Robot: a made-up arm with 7 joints.
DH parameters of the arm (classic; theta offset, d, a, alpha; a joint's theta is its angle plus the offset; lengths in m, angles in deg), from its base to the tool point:
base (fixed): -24.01 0 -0.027 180
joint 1: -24.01 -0.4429 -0.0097 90
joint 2: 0 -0.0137 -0.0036 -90
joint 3: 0 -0.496 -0.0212 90
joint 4: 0 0.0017 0.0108 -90
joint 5: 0 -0.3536 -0.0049 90
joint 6: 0 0.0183 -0.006 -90
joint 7: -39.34 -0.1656 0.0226 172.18
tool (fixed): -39.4 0.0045 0 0
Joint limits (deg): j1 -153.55..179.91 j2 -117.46..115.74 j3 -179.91..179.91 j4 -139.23..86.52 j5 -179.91..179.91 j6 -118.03..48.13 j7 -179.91..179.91
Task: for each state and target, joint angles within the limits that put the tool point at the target. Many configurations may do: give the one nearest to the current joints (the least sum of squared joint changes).
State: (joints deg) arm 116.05 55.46 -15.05 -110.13 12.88 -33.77 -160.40
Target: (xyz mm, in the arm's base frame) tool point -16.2 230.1 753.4
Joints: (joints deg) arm 116.83 38.12 -18.58 -125.89 10.38 -34.68 -160.65
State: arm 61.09 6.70 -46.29 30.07 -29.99 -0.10 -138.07
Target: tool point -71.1 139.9 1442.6
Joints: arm 55.53 -10.61 -44.70 16.96 -30.54 -9.03 -138.15
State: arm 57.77 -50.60 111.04 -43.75 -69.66 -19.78 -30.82
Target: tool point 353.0 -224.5 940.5
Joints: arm 85.57 -13.00 139.67 -92.11 -62.58 -20.41 -31.63
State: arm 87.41 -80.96 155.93 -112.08 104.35 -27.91 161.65
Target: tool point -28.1 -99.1 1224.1
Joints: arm 89.51 -32.17 169.19 -82.88 109.02 -24.47 162.21
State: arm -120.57 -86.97 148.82 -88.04 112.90 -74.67 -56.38
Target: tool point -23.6 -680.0 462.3
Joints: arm -110.70 -117.46 120.45 -100.37 116.06 -90.34 -58.32
